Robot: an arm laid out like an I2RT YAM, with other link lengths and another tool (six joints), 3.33 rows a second.
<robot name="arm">
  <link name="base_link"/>
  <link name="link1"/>
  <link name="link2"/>
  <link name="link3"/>
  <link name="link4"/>
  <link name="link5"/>
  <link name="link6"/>
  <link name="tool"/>
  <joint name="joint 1" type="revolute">
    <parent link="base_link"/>
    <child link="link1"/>
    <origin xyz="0 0 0.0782" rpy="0 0 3.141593"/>
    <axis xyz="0 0 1"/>
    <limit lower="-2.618" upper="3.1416"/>
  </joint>
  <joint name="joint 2" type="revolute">
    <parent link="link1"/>
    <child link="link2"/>
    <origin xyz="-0.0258 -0.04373 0.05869" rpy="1.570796 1.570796 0"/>
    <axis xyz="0 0 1"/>
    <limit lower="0" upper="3.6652"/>
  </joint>
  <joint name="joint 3" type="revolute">
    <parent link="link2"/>
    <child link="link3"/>
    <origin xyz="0 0.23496 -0.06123" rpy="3.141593 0 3.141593"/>
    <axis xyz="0 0 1"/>
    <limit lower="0" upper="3.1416"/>
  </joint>
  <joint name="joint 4" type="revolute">
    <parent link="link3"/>
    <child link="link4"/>
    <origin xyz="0.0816 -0.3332 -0.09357" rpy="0 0 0"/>
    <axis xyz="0 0 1"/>
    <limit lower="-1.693" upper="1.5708"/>
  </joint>
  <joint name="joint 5" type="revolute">
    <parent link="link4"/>
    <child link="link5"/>
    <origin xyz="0.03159 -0.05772 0.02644" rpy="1.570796 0 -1.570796"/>
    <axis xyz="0 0 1"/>
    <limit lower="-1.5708" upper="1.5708"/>
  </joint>
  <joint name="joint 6" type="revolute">
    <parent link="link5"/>
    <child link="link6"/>
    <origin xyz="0.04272 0 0.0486" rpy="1.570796 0 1.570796"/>
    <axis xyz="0 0 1"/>
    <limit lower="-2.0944" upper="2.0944"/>
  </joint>
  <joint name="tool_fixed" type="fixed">
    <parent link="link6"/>
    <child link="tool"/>
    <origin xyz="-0.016 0.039 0.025" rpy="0.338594 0 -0.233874"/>
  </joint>
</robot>
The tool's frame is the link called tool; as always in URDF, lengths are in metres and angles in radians.
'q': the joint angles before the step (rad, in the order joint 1, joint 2, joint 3, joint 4, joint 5, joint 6). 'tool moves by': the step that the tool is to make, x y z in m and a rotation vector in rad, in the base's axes. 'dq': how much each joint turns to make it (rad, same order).
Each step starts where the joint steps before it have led.
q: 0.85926 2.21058 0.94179 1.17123 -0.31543 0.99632
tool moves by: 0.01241 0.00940 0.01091 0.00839 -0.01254 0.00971
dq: -0.00893 -0.00072 0.05137 -0.03941 -0.01820 -0.00595
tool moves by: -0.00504 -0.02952 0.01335 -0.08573 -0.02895 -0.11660
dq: -0.02176 -0.17322 -0.16050 -0.07672 0.10343 -0.06991
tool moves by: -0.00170 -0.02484 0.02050 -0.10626 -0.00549 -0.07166
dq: -0.02725 -0.19432 -0.11296 -0.16861 0.05833 -0.06830
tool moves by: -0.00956 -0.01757 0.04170 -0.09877 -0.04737 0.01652
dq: -0.00902 -0.25757 -0.07813 -0.23530 0.00222 -0.10757
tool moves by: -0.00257 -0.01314 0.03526 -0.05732 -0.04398 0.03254
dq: -0.01952 -0.17361 -0.01725 -0.18121 -0.02819 -0.08540
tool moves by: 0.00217 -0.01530 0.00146 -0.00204 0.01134 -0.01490
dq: -0.03733 -0.05891 -0.04291 -0.02590 -0.02326 -0.00116
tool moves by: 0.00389 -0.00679 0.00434 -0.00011 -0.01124 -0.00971
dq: -0.02170 -0.03038 -0.01127 -0.01328 -0.00897 -0.01124
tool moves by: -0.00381 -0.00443 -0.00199 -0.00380 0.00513 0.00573
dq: -0.00368 -0.02286 -0.02281 -0.00703 -0.00907 -0.00262
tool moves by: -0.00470 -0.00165 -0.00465 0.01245 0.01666 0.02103
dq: 0.00017 -0.00106 -0.01909 0.01673 -0.02629 0.01289
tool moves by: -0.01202 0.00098 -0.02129 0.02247 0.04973 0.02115
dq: 0.01919 0.04931 -0.03859 0.07836 -0.01814 0.04809
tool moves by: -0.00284 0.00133 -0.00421 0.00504 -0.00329 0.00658
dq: 0.00840 0.01378 -0.00627 0.02646 0.00121 0.00214
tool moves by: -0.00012 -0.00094 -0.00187 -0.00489 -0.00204 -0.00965
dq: 0.00002 -0.00029 -0.00536 0.00284 0.01077 -0.00161
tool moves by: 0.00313 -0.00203 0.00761 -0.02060 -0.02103 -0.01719
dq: -0.00573 -0.03584 0.00444 -0.04490 0.02053 -0.02479
